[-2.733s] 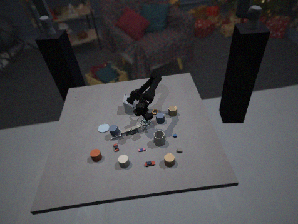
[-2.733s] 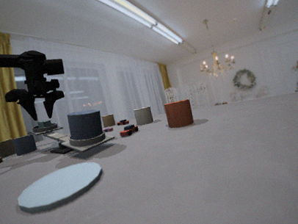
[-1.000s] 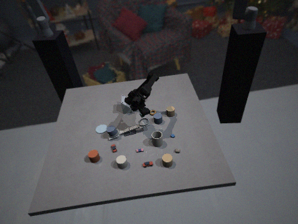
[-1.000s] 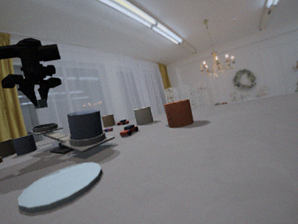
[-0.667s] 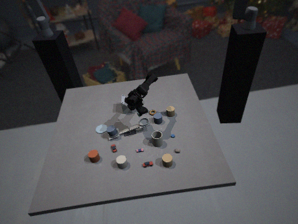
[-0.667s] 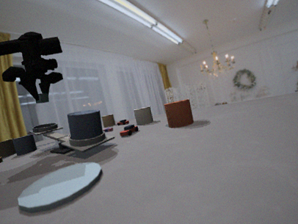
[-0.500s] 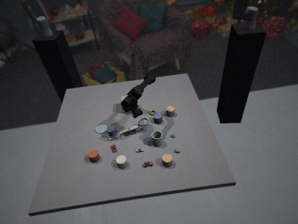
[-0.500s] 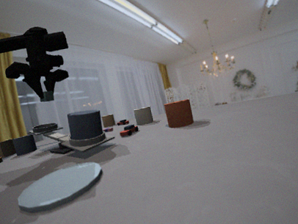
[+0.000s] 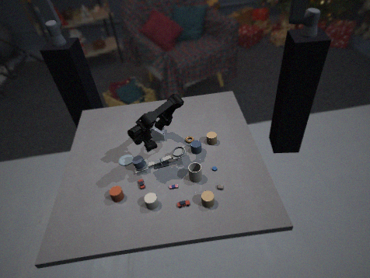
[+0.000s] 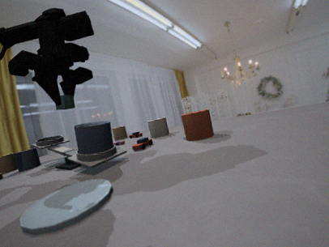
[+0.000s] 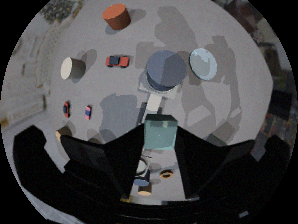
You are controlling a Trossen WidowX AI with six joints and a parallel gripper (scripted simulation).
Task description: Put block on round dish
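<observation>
Now: gripper tip 5 cm past the pale blue round dish, 19 cm to the left of it and 15 cm above it. Round my gripper tip: block (1 cm above); small balance (1 cm behind, 6 cm to the left, 11 cm below); blue cup (3 cm ahead, 9 cm to the right, 9 cm below).
</observation>
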